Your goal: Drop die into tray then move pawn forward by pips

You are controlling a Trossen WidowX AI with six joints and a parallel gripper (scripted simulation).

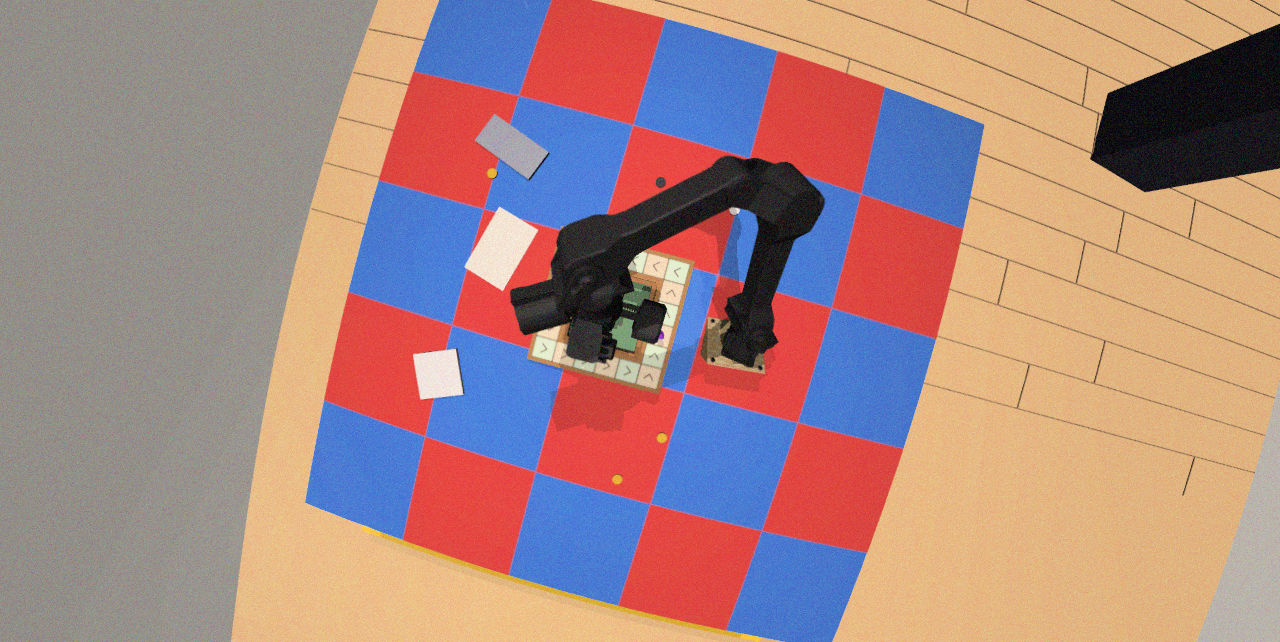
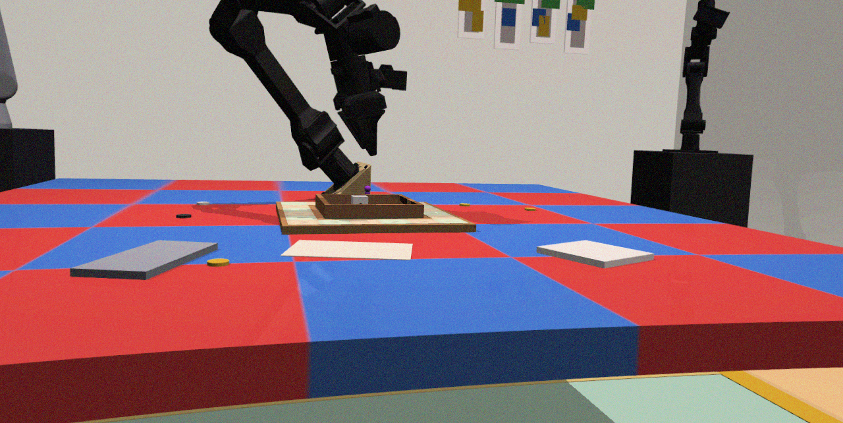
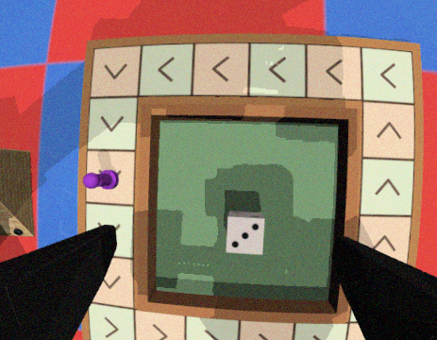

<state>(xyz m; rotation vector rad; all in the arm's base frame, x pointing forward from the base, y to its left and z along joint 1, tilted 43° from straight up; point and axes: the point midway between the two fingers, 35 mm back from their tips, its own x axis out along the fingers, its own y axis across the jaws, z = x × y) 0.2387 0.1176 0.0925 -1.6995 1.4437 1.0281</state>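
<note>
Now: the purple pawn 10 cm behind my gripper tip and 8 cm below it. From my gripper tip the other things lie so: cream sheet 27 cm ahead, 11 cm below, 3 cm to the right; then green tray 11 cm below, 1 cm ahead; then grey die 9 cm below, 1 cm to the right, 1 cm ahead.
</note>
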